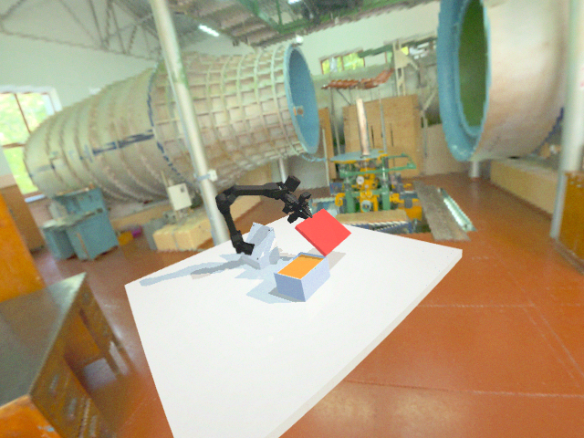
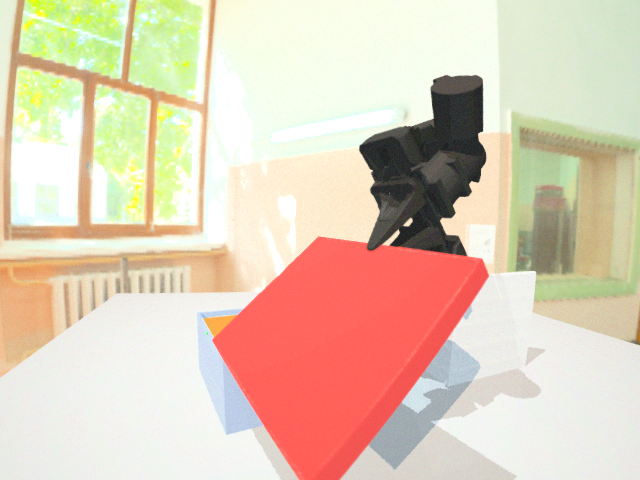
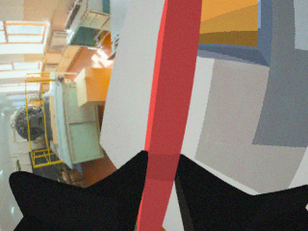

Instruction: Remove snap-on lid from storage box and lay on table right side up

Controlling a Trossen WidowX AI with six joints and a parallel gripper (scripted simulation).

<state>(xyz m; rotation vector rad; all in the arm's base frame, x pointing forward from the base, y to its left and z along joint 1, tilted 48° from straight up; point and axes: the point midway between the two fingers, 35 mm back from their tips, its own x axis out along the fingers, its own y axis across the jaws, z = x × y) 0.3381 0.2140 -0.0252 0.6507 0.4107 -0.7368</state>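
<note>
Now: the red lid 60 mm ahead of my gripper tip, 10 mm to the left of it and 50 mm below it. From my gripper tip the other things lie so: storage box (80 mm ahead, 190 mm to the right, 180 mm below).
</note>
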